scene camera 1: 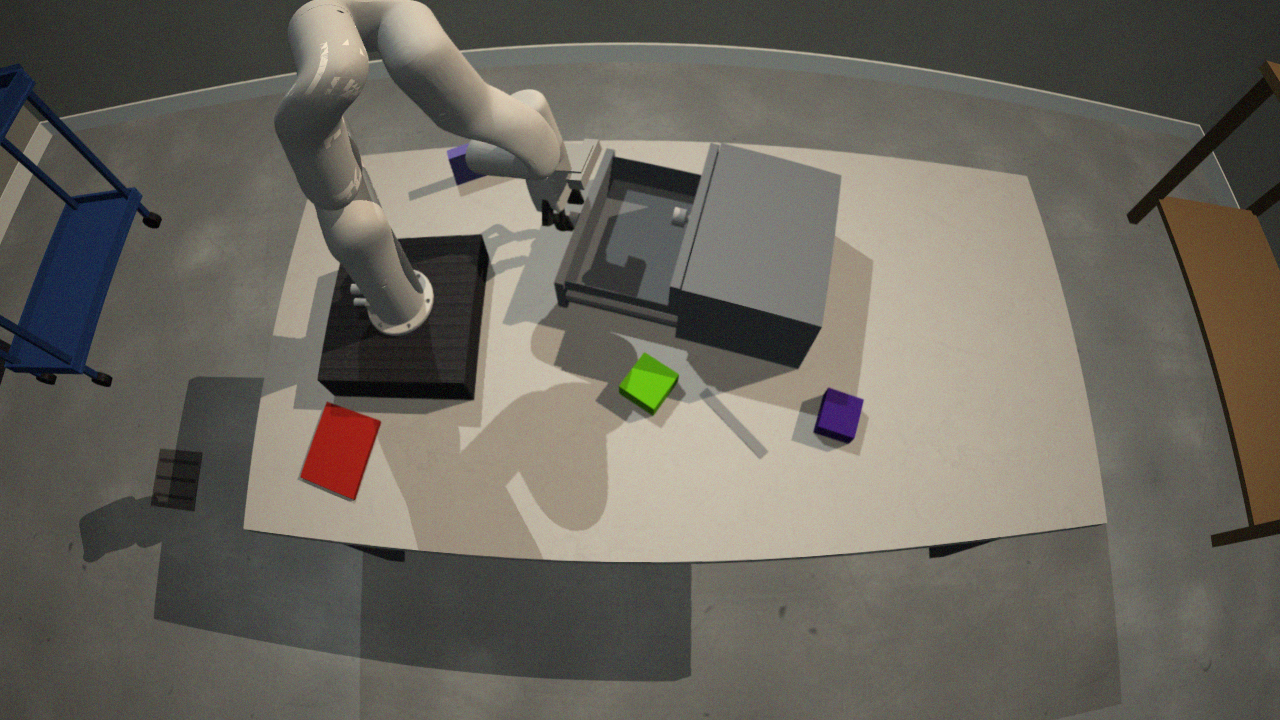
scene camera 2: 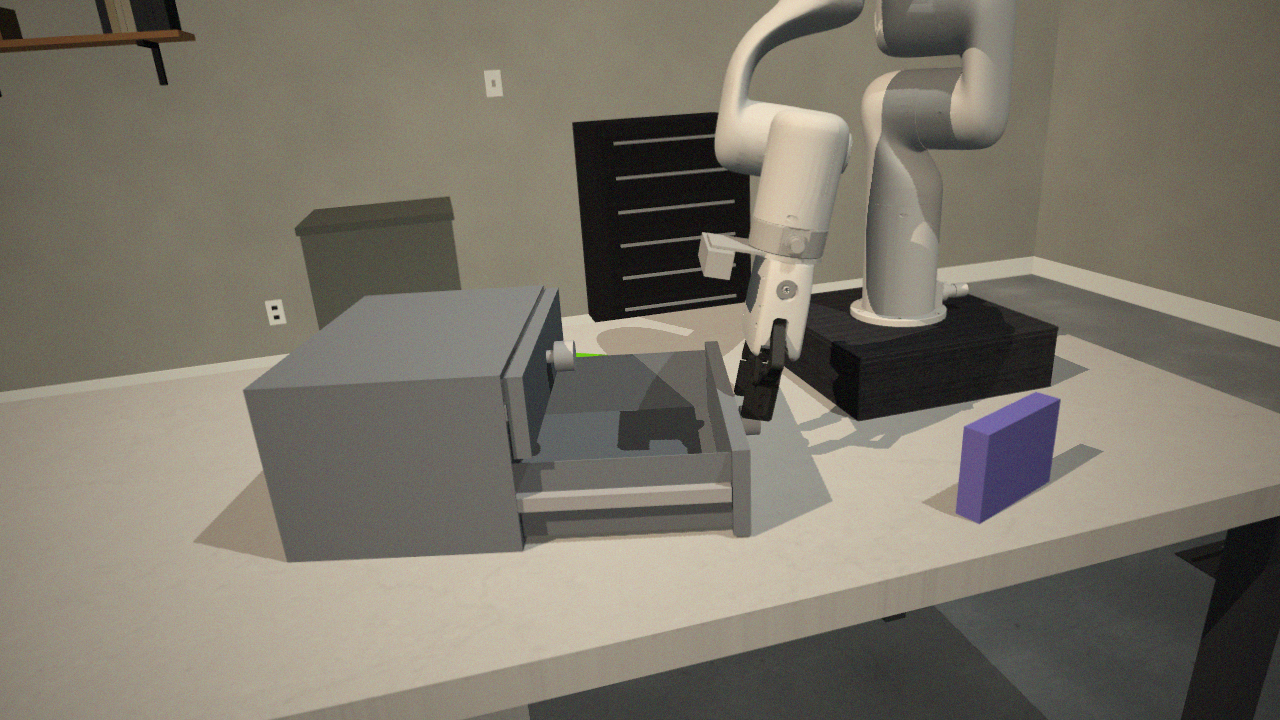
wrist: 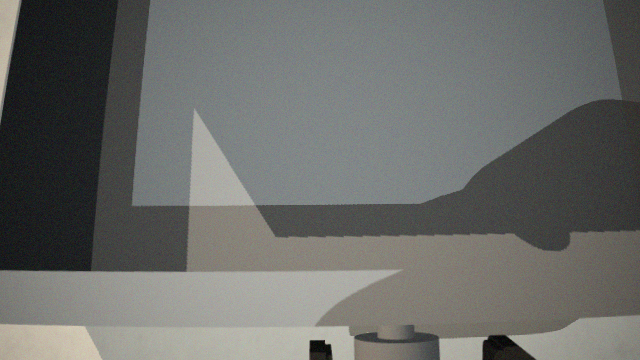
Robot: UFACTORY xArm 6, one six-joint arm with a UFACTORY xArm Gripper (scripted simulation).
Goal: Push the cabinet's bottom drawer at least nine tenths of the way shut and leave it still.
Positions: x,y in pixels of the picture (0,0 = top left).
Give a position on a green block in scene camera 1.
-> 649,382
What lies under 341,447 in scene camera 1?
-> A red slab.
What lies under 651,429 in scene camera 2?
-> A drawer.
